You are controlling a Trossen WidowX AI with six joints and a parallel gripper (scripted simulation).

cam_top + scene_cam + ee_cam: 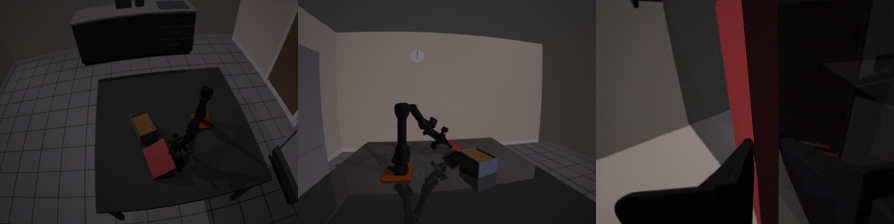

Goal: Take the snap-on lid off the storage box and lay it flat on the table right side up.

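Now: gripper tip 70 mm short of the lid, 30 mm to the right of it and 30 mm above it. Also, from my gripper tip: grey-blue storage box: 240 mm to the right, 200 mm ahead, 40 mm below.
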